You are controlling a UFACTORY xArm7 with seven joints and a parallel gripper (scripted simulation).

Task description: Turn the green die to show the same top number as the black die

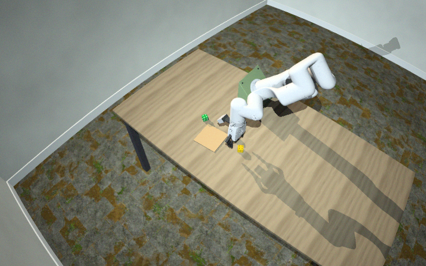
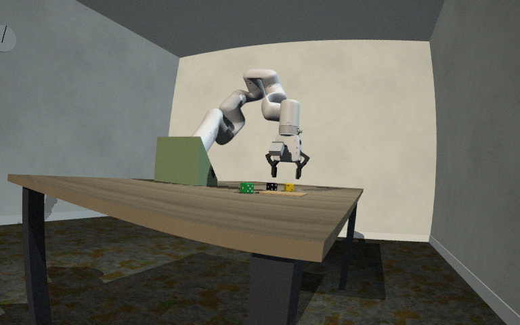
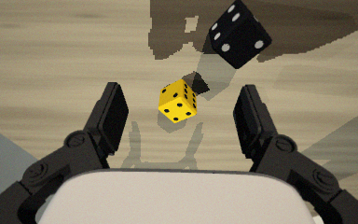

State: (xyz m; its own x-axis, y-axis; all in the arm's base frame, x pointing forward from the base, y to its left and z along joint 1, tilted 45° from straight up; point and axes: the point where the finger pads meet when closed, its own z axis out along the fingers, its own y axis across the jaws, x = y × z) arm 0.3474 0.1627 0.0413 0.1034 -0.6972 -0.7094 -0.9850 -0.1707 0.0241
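My hand is 40 mm to the right of the yellow die and 40 mm above it. The rest, counted from my hand: black die (40 mm to the right, 40 mm below, 40 mm behind); tan mat (130 mm to the right, 60 mm below, 50 mm ahead); green die (250 mm to the right, 40 mm below, 10 mm behind).
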